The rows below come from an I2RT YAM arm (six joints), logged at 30 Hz.
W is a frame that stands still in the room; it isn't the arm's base.
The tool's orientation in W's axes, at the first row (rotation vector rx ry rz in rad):
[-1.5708 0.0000 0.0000]
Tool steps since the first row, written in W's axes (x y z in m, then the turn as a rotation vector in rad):
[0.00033 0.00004 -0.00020 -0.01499 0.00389 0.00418]
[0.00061 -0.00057 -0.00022 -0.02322 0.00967 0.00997]
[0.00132 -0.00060 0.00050 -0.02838 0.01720 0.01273]
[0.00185 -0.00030 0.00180 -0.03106 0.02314 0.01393]
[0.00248 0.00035 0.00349 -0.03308 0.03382 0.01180]
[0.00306 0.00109 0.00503 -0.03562 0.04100 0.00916]
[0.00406 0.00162 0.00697 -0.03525 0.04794 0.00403]
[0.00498 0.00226 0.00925 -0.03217 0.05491 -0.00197]
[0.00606 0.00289 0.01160 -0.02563 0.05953 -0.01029]
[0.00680 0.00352 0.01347 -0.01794 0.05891 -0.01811]
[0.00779 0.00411 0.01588 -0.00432 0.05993 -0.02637]
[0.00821 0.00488 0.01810 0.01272 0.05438 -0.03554]
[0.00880 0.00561 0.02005 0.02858 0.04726 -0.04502]
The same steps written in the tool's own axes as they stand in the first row. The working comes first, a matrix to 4 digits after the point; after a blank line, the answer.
The tool's axes in the first row as the columns of a matrix, in W's axes (used below as rounded here):
[1.0000 0.0000 0.0000]
[0.0000 0.0000 1.0000]
[0.0000 -1.0000 0.0000]

[0.00033 0.00020 0.00004 -0.01499 -0.00418 0.00389]
[0.00061 0.00022 -0.00057 -0.02322 -0.00997 0.00967]
[0.00132 -0.00050 -0.00060 -0.02838 -0.01273 0.01720]
[0.00185 -0.00180 -0.00030 -0.03106 -0.01393 0.02314]
[0.00248 -0.00349 0.00035 -0.03308 -0.01180 0.03382]
[0.00306 -0.00503 0.00109 -0.03562 -0.00916 0.04100]
[0.00406 -0.00697 0.00162 -0.03525 -0.00403 0.04794]
[0.00498 -0.00925 0.00226 -0.03217 0.00197 0.05491]
[0.00606 -0.01160 0.00289 -0.02563 0.01029 0.05953]
[0.00680 -0.01347 0.00352 -0.01794 0.01811 0.05891]
[0.00779 -0.01588 0.00411 -0.00432 0.02637 0.05993]
[0.00821 -0.01810 0.00488 0.01272 0.03554 0.05438]
[0.00880 -0.02005 0.00561 0.02858 0.04502 0.04726]

